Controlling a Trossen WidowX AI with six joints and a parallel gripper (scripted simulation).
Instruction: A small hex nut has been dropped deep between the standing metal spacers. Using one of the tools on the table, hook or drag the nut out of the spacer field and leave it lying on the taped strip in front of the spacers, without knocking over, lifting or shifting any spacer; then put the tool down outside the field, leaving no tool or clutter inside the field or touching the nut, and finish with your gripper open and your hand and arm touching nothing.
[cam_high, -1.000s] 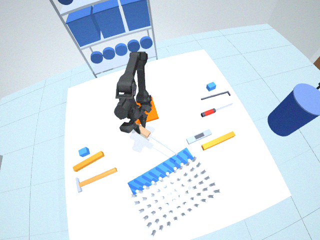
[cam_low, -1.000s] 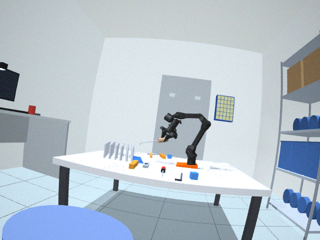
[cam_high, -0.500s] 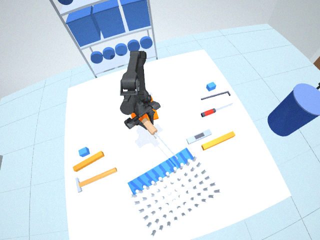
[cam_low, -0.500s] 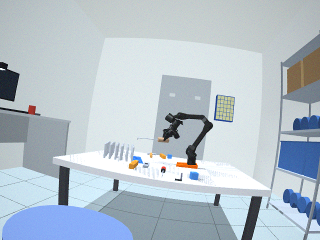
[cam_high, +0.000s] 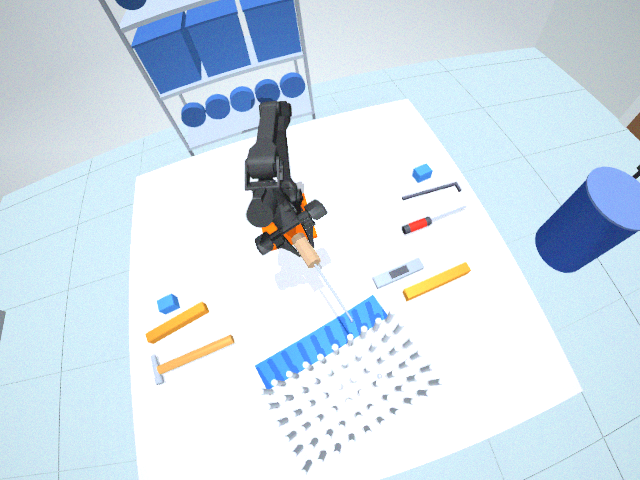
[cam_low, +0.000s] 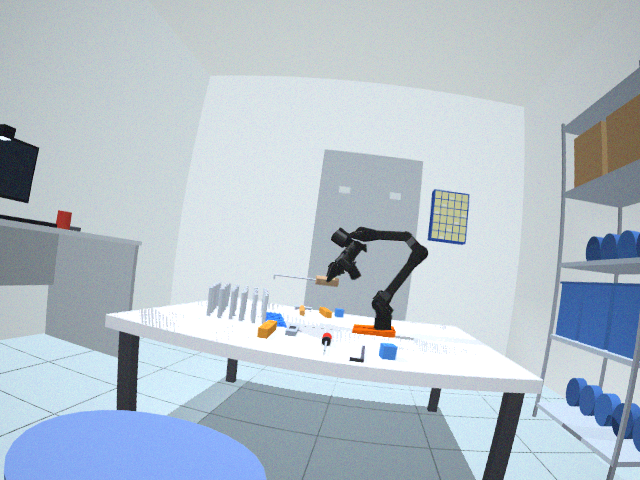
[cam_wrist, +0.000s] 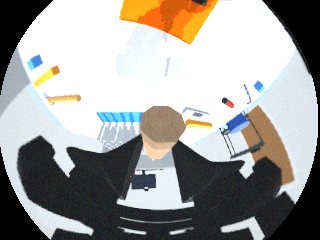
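Right now the blue taped strip is 190 mm ahead of my gripper tip, 180 mm below it and 70 mm to the right of it. The rest, counted from my gripper tip: wooden-handled pick tool 100 mm ahead, 10 mm to the left; then hex nut 350 mm ahead, 180 mm below, 30 mm to the left; then grey plate 230 mm to the left, 170 mm below, 110 mm ahead.
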